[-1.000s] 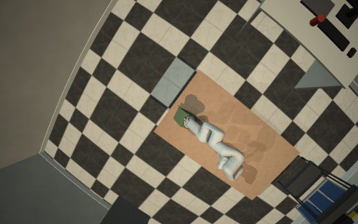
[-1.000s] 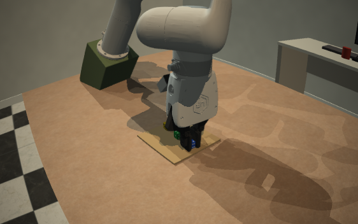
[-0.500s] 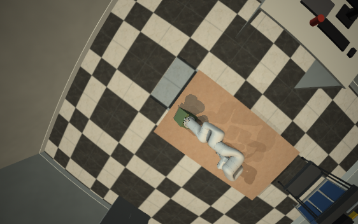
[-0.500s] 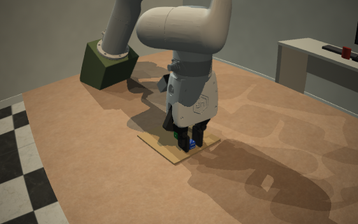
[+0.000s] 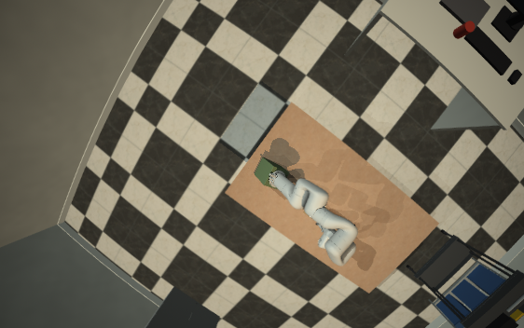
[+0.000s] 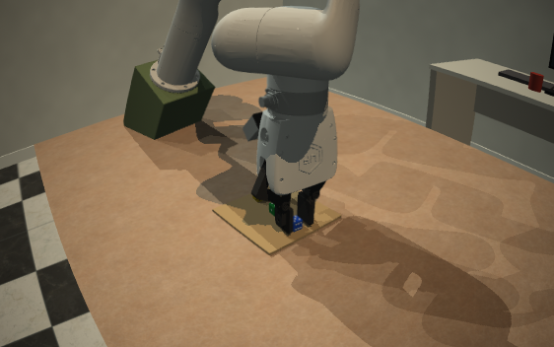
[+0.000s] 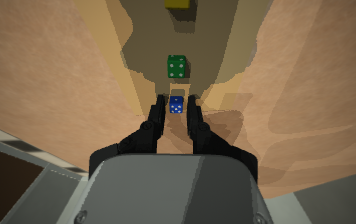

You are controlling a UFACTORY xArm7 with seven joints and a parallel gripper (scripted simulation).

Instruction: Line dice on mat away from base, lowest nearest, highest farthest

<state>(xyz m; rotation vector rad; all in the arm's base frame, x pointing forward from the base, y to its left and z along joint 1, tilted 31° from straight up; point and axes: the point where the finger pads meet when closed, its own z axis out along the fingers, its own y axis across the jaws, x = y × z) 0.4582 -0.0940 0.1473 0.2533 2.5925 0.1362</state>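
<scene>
My gripper is now 20 mm above the blue die. Round my hand: tan mat: 50 mm behind, 30 mm below, 10 mm to the left; then green die: 50 mm behind, 20 mm below, 10 mm to the left; then yellow die: 90 mm behind, 20 mm to the left, 20 mm below.
</scene>
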